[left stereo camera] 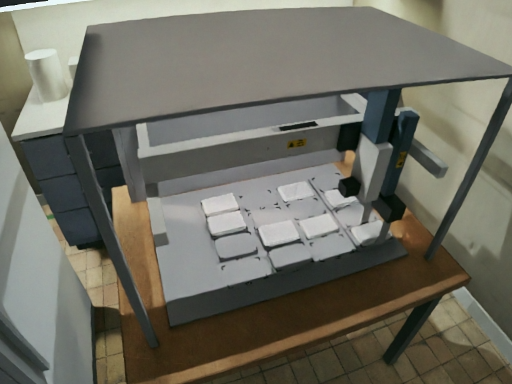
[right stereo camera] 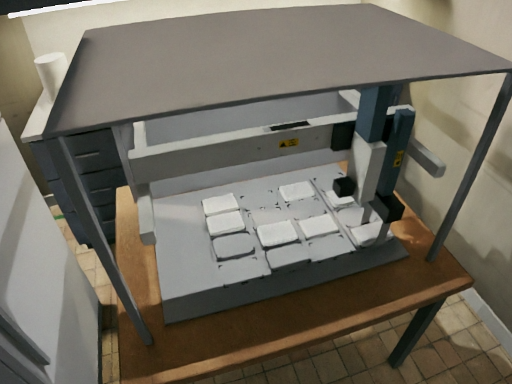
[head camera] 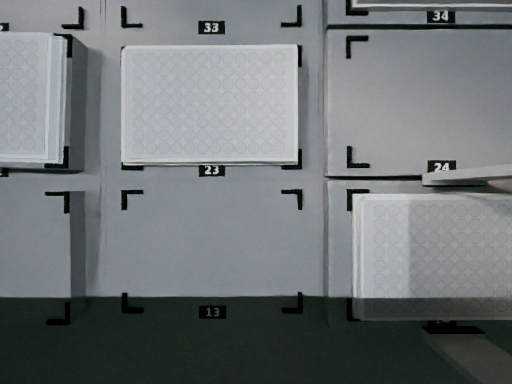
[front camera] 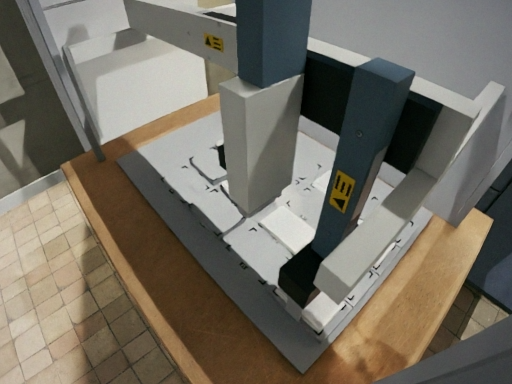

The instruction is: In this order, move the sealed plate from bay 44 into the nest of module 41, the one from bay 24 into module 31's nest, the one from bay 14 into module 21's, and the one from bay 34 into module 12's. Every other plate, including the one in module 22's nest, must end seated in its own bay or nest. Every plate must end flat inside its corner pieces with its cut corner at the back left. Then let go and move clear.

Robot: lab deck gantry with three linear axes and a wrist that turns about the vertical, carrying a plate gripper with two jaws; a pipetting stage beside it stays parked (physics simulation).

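Frame: origin at the robot's base, x ahead, y left, z up, level; millimetres.
Seen in the pictures: gripper, fingertip midpoint: (left stereo camera: 371, 232) (right stereo camera: 371, 233) (head camera: 448, 256); robot's base, origin of the base link: (left stereo camera: 229, 287) (right stereo camera: 225, 287) (front camera: 162, 179).
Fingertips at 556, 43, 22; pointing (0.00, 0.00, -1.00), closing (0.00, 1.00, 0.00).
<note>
Offsets run from my fingertips to a thing's top centre, as dx, dy, dz. "*": to the spot under its first point.
My gripper (head camera: 453, 253) (left stereo camera: 374, 232) (right stereo camera: 374, 231) is open around the sealed plate in bay 14 @(* +45, -5, +7) (front camera: 324, 312) (head camera: 435, 257) (left stereo camera: 367, 233) (right stereo camera: 366, 233). In the head view one jaw is behind the plate and one in front, with narrow gaps; the exact jaw height is unclear. Plates sit in nest 41 @(* -489, +311, +11) (left stereo camera: 220, 204) (right stereo camera: 220, 204) and nest 31 @(* -494, +205, +12) (left stereo camera: 226, 223) (right stereo camera: 225, 223). Module 21's nest @(* -488, +100, -3) (left stereo camera: 236, 246) (right stereo camera: 233, 246) and module 12's nest @(* -329, -5, -3) (left stereo camera: 290, 257) (right stereo camera: 287, 257) are empty. The bay 34 plate @(+0, +214, +7) (head camera: 435, 5) (left stereo camera: 340, 198) is partly visible. Bay 24 (head camera: 430, 105) is empty.
Other plates sit in bay 23 @(* -164, +96, -8) (front camera: 285, 229) (head camera: 210, 105) (left stereo camera: 319, 226), nest 22 @(* -282, +106, +11) (head camera: 22, 97) (left stereo camera: 278, 234) and bay 43 @(* -165, +311, -8) (left stereo camera: 296, 191) (right stereo camera: 296, 191). The parked pipetting stage (front camera: 262, 140) (left stereo camera: 370, 170) stands beside the gripper. A side beam (front camera: 375, 235) hides part of the front right deck.
</note>
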